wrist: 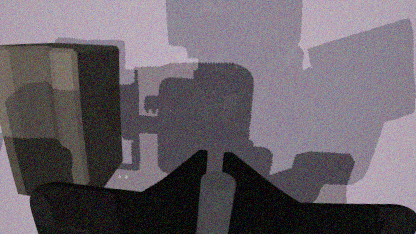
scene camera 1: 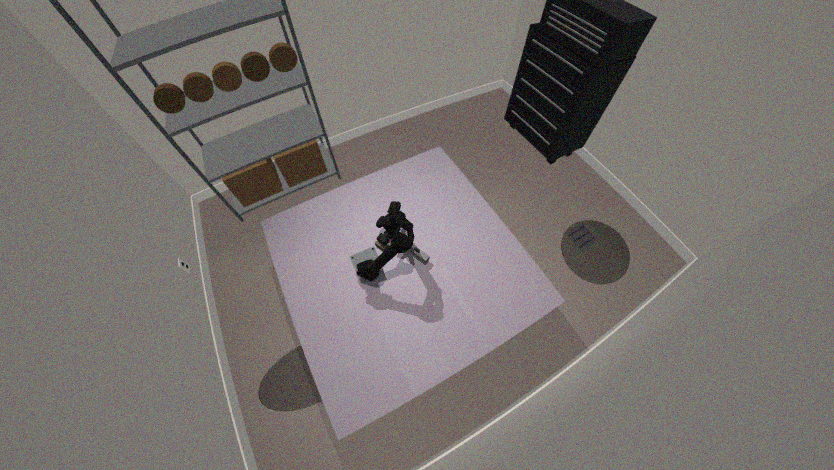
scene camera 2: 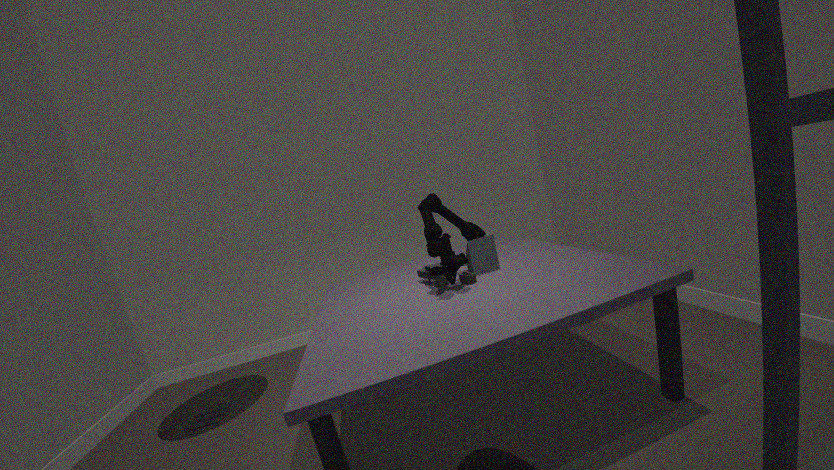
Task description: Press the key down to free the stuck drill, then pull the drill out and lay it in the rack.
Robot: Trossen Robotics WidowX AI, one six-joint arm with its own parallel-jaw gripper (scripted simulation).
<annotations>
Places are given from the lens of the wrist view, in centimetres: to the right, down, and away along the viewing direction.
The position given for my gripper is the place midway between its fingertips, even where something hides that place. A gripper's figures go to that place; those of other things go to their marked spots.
my gripper (wrist: 214, 159): 0, 2, 11
olive-grey block (wrist: 67, 102): -5, -1, 8
</annotations>
